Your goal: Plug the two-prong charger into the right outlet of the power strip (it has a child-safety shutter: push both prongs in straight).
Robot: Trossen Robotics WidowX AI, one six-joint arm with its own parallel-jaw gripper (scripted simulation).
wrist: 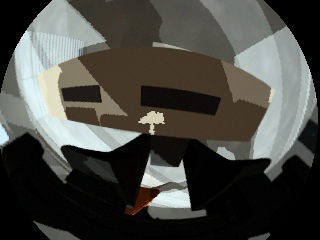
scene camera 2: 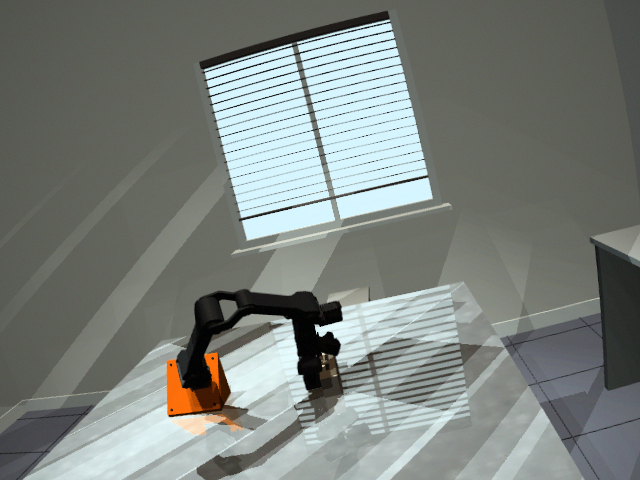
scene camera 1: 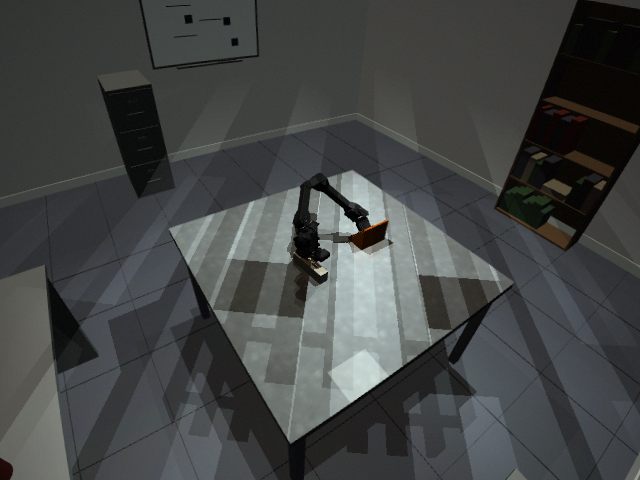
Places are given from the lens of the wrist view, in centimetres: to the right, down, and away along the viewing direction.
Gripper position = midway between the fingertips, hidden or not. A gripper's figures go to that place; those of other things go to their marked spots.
my gripper (wrist: 166, 132): 1, 1, 10
dark charger (wrist: 165, 151): 1, 3, 7
